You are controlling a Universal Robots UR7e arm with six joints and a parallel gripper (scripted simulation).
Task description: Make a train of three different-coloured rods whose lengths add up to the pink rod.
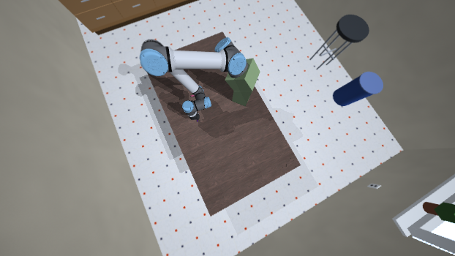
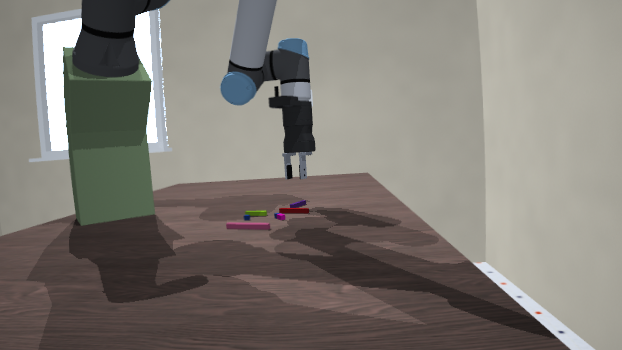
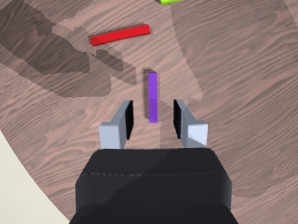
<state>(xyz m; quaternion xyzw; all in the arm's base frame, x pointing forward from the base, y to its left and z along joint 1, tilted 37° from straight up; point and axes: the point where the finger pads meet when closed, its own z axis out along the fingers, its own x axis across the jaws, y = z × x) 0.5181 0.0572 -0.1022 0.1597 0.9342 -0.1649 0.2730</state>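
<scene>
My gripper is now 8 cm above the purple rod. Also, from my hand: magenta rod 15 cm to the right, 8 cm below, 2 cm behind; then lime rod 10 cm to the right, 9 cm behind, 8 cm below; then red rod 8 cm to the right, 8 cm below.
</scene>
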